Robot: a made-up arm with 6 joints. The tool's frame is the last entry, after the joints.
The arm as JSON. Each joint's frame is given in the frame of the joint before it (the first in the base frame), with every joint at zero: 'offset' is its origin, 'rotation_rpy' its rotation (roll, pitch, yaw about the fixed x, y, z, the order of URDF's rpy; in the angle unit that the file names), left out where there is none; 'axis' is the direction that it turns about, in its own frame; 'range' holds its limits. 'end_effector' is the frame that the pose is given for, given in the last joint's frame.
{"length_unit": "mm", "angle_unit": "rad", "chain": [
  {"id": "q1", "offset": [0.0, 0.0, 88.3], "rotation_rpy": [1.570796, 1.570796, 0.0], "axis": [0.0, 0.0, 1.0], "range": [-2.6, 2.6]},
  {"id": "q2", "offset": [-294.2, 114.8, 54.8], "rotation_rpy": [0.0, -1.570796, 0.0], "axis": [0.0, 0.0, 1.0], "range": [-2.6, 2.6]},
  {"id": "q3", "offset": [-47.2, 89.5, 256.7], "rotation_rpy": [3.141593, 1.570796, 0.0], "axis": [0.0, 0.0, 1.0], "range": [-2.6, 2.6]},
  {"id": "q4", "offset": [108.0, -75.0, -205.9], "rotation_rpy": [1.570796, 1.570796, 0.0], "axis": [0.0, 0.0, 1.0], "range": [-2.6, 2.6]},
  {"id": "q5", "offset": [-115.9, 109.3, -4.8], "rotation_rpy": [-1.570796, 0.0, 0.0], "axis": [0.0, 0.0, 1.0], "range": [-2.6, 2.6]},
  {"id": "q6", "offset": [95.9, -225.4, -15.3], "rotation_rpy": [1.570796, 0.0, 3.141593], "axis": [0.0, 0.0, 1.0], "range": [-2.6, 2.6]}
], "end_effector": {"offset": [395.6, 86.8, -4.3], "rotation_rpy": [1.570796, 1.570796, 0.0]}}
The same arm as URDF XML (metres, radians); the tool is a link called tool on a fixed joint. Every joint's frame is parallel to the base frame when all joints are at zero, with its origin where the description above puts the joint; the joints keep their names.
<robot name="arm">
  <link name="base_link"/>
  <link name="link1"/>
  <link name="link2"/>
  <link name="link3"/>
  <link name="link4"/>
  <link name="link5"/>
  <link name="link6"/>
  <link name="tool"/>
  <joint name="q1" type="revolute">
    <parent link="base_link"/>
    <child link="link1"/>
    <origin xyz="0 0 0.0883" rpy="0 0 0"/>
    <axis xyz="0 -1 0"/>
    <limit lower="-2.6" upper="2.6"/>
  </joint>
  <joint name="q2" type="revolute">
    <parent link="link1"/>
    <child link="link2"/>
    <origin xyz="0.1148 -0.0548 0.2942" rpy="0 0 0"/>
    <axis xyz="0 0 1"/>
    <limit lower="-2.6" upper="2.6"/>
  </joint>
  <joint name="q3" type="revolute">
    <parent link="link2"/>
    <child link="link3"/>
    <origin xyz="0.0895 0.0472 0.2567" rpy="0 0 0"/>
    <axis xyz="0 1 0"/>
    <limit lower="-2.6" upper="2.6"/>
  </joint>
  <joint name="q4" type="revolute">
    <parent link="link3"/>
    <child link="link4"/>
    <origin xyz="0.075 -0.2059 -0.108" rpy="0 0 0"/>
    <axis xyz="1 0 0"/>
    <limit lower="-2.6" upper="2.6"/>
  </joint>
  <joint name="q5" type="revolute">
    <parent link="link4"/>
    <child link="link5"/>
    <origin xyz="-0.0048 0.1159 -0.1093" rpy="0 0 0"/>
    <axis xyz="0 0 -1"/>
    <limit lower="-2.6" upper="2.6"/>
  </joint>
  <joint name="q6" type="revolute">
    <parent link="link5"/>
    <child link="link6"/>
    <origin xyz="0.2254 -0.0959 0.0153" rpy="0 0 0"/>
    <axis xyz="-1 0 0"/>
    <limit lower="-2.6" upper="2.6"/>
  </joint>
  <joint name="tool_fixed" type="fixed">
    <parent link="link6"/>
    <child link="tool"/>
    <origin xyz="0.0043 0.3956 -0.0868" rpy="0 0 0"/>
  </joint>
</robot>

